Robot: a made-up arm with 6 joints.
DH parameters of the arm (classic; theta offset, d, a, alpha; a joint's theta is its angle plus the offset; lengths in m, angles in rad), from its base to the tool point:
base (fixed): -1.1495 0 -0.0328 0
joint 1: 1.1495 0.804 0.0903 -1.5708
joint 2: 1.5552 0 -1.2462 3.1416
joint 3: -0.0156 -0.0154 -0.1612 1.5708
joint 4: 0 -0.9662 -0.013 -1.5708
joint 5: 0 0.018 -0.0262 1.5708
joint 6: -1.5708 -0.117 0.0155 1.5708
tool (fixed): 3.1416 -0.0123 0 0
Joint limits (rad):
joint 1: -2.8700..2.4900
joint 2: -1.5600..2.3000
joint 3: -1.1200..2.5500
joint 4: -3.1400..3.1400
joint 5: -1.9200..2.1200
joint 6: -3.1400..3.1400
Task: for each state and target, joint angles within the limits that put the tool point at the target. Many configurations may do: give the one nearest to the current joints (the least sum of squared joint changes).
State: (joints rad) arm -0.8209 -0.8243 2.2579 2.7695 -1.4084 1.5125
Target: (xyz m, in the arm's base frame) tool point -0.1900 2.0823 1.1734
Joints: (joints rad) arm -1.4794 -1.1031 1.9539 2.8023 -1.2690 1.5317
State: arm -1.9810 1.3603 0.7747 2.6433 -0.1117 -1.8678
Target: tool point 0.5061 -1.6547 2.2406
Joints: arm -1.3003 0.5595 0.7948 2.6318 -0.0433 -1.8743
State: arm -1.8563 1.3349 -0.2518 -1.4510 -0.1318 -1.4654
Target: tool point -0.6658 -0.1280 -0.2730
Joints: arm -2.8431 1.7452 -0.6114 -1.4692 0.0208 -1.4907
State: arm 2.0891 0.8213 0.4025 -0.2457 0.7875 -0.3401
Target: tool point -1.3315 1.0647 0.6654
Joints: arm 2.4817 0.9369 -0.2982 -0.2391 0.7559 -0.3332
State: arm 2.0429 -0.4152 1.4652 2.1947 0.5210 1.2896
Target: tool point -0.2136 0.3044 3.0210
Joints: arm 1.9071 -0.1246 0.9339 2.2629 0.6139 1.2810
